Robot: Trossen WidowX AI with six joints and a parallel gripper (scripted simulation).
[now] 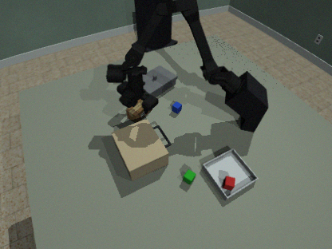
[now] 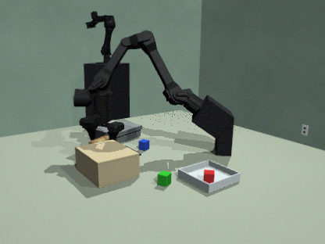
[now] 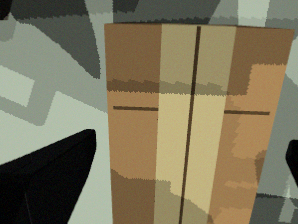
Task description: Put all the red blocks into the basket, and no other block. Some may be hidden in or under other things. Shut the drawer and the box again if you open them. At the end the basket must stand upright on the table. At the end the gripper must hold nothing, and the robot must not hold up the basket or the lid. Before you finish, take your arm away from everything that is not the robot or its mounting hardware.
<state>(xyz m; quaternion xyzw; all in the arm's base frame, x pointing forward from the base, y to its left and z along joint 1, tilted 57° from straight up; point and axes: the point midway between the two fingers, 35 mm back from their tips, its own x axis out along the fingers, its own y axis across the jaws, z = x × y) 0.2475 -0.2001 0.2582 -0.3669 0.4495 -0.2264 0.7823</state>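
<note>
Now: the brown box 10 mm to the left of my hand and 30 mm below it. Also, from my hand: blue block 120 mm behind, 130 mm to the left, 50 mm below; knobbed lid 190 mm behind, 60 mm to the right, 10 mm below; tan drawer cabinet 160 mm ahead, 140 mm to the left, 30 mm below.
</note>
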